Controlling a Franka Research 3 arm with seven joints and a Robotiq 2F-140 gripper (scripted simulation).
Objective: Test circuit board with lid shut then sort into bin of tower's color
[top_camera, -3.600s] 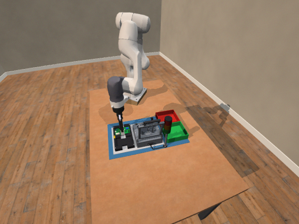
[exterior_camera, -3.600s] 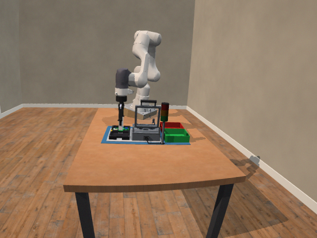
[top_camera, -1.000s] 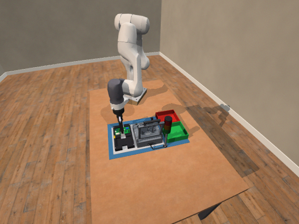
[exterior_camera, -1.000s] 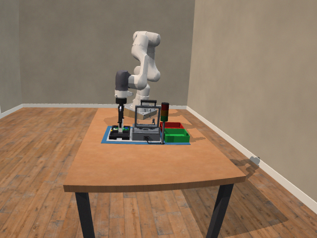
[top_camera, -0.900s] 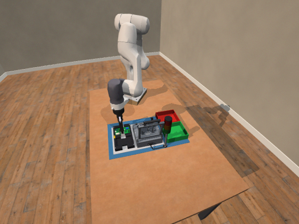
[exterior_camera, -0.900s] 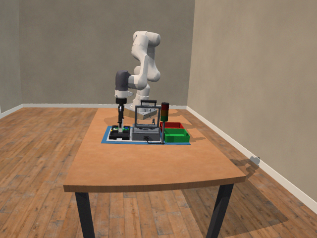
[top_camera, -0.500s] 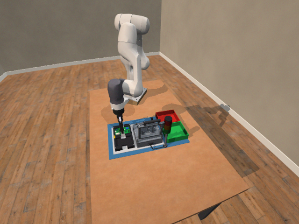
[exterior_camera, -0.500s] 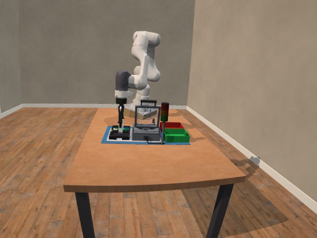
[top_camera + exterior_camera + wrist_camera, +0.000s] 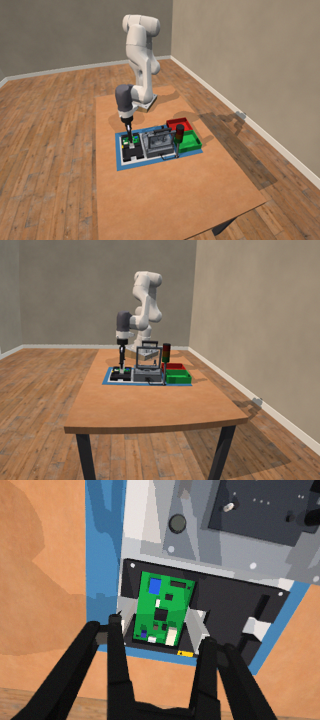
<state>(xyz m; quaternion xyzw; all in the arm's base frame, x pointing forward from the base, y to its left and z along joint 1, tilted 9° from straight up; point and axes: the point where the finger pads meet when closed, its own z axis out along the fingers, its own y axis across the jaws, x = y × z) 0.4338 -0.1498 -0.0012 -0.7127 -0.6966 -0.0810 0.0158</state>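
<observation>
Now: the green circuit board 20 mm below my hand. The rest, counted from my hand: tester lid (190 mm ahead, 170 mm to the left, 140 mm above); then red bin (40 mm behind, 370 mm to the left, 30 mm below); then dark plate (70 mm ahead, 170 mm to the left, 30 mm above).
</observation>
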